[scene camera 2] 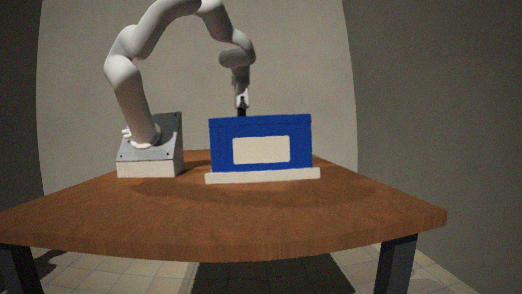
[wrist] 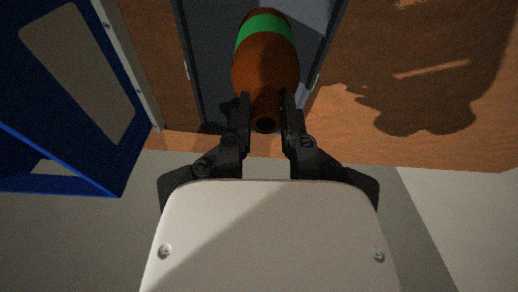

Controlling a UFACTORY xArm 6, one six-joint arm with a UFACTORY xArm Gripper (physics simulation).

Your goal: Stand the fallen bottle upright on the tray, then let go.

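Note:
The brown bottle with a green band shows in the wrist view, its open mouth toward the camera and its body reaching down over the grey tray. It looks close to upright. My gripper is shut on the bottle's neck, one dark finger on each side. Whether the bottle's base touches the tray floor is hidden. In the scene view the bottle and the tray do not show, and the fingertips are hidden behind the blue box.
A blue box with a beige panel stands on a white strip, beside the tray at the left of the wrist view. The arm's base is left of the box in the scene view. The wooden table ends just past the tray.

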